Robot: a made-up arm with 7 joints.
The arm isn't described. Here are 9 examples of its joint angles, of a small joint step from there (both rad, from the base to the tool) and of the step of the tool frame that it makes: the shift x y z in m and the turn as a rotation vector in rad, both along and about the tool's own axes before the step.
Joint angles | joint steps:
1: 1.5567 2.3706 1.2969 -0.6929 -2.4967 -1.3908 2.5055 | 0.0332 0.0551 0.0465 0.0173 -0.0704 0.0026 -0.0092
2: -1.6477 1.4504 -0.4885 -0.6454 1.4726 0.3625 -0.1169 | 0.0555 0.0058 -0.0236 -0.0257 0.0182 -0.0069 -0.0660
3: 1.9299 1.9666 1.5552 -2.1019 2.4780 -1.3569 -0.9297 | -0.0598 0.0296 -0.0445 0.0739 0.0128 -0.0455 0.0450
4: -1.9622 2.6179 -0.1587 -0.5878 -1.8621 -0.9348 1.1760 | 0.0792 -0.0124 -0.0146 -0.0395 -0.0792 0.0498 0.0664
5: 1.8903 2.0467 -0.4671 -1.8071 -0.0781 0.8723 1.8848 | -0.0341 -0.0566 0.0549 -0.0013 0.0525 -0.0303 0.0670
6: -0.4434 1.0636 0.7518 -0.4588 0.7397 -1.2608 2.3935 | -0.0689 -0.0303 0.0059 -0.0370 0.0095 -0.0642 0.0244
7: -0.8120 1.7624 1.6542 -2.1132 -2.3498 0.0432 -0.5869 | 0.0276 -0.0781 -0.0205 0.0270 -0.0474 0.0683 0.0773
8: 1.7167 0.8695 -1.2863 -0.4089 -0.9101 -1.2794 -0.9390 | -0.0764 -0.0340 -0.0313 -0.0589 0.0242 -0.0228 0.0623
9: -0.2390 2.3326 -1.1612 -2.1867 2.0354 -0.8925 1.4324 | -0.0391 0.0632 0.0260 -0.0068 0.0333 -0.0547 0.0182
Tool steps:
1: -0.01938 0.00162 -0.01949 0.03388 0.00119 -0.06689
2: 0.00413 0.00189 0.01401 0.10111 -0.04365 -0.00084
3: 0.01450 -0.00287 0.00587 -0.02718 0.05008 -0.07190
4: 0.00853 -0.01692 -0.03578 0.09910 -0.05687 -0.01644
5: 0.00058 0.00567 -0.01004 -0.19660 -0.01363 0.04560
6: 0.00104 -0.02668 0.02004 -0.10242 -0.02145 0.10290
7: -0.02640 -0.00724 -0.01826 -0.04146 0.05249 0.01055
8: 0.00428 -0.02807 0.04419 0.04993 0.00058 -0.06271
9: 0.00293 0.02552 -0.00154 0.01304 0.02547 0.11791
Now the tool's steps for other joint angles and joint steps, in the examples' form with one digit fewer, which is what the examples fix.
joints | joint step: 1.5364 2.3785 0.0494 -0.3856 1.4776 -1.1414 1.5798 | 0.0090 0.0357 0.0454 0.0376 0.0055 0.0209 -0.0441
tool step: 0.0189 0.0124 -0.0109 0.0639 0.0403 0.0220
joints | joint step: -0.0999 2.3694 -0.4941 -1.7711 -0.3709 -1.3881 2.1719 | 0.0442 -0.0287 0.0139 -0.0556 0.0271 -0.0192 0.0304
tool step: 0.0293 -0.0041 -0.0006 -0.0295 -0.0209 0.1162
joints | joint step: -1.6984 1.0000 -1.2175 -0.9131 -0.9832 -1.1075 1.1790 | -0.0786 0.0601 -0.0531 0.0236 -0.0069 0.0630 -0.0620
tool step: -0.0398 -0.0071 0.0040 0.0721 -0.1222 -0.0921
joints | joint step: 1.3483 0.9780 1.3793 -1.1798 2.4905 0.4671 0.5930 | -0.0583 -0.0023 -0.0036 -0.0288 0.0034 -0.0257 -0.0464
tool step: 0.0102 -0.0087 0.0078 0.0075 -0.0250 0.0468
